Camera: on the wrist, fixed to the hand. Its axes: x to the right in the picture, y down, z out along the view.
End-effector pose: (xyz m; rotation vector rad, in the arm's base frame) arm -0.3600 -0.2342 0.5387 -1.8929 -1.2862 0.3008
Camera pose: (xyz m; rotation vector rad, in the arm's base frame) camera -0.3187 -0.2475 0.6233 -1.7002 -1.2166 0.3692
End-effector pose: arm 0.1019 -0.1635 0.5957 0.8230 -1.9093 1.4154
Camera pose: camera 0.1197 -0.0918 0.6556 0.9145 -1.7434 1.6103
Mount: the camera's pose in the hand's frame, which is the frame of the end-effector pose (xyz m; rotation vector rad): 0.0270 -0.0320 -0.0854 0.2011 0.0308 -0.0312
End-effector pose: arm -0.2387 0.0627 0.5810 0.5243 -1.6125 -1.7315
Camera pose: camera -0.2033 -0.0166 0.5422 0.6720 -1.7753 -1.5842
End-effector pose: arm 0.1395 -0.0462 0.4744 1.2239 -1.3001 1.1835
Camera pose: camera 0.1725 0.0362 0.5085 1.3592 -1.1564 1.3302
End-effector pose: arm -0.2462 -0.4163 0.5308 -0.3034 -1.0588 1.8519
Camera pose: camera -0.1897 -0.3425 0.5107 -0.1950 -0.8436 1.9018
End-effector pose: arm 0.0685 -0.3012 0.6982 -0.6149 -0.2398 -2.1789
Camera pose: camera -0.0001 -0.3312 0.6396 -0.4667 -0.4485 -2.1589
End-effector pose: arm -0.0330 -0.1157 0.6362 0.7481 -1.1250 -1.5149
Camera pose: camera 0.0247 -0.1645 0.5784 0.9262 -1.2600 -1.4247
